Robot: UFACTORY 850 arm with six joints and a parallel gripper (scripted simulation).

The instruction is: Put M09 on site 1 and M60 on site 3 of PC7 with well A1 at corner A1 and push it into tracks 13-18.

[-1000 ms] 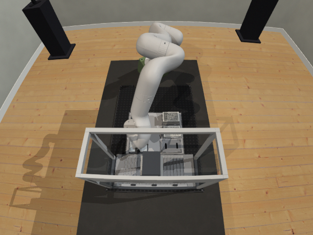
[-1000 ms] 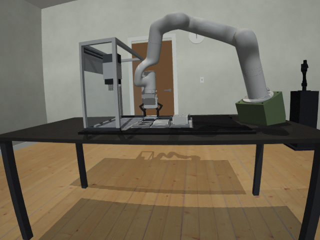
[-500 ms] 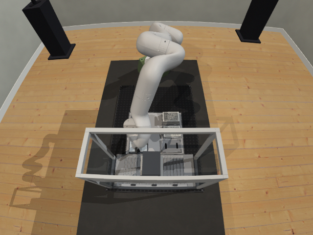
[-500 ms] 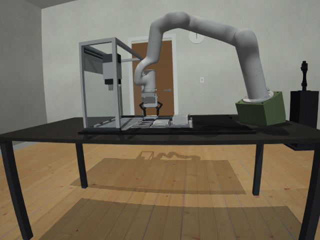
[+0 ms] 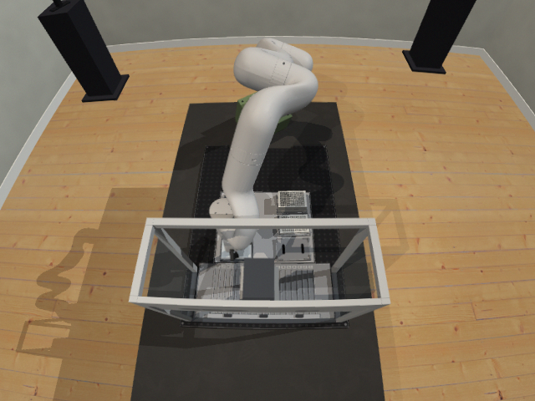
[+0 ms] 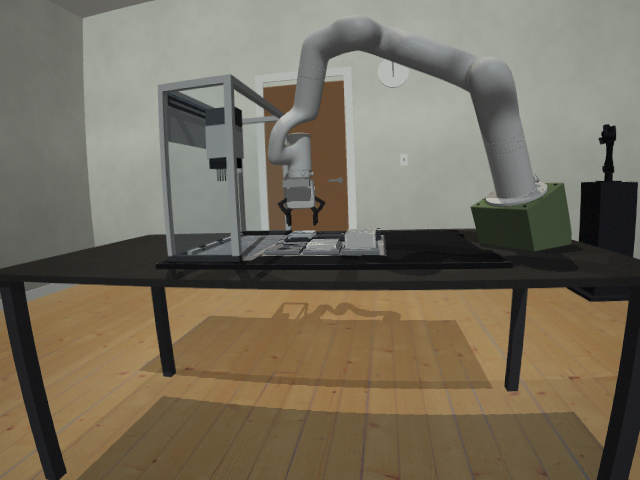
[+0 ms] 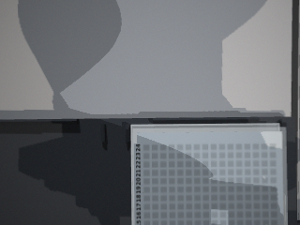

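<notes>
The nest s1 is 220 mm behind my hand, 240 mm to the left of it and 50 mm below it. The rest, counted from my hand: plate carrier PC7: 110 mm behind, 40 mm below; nest S2: 120 mm behind, 240 mm to the left, 50 mm below; nest s3: 10 mm behind, 240 mm to the left, 50 mm below.
</notes>
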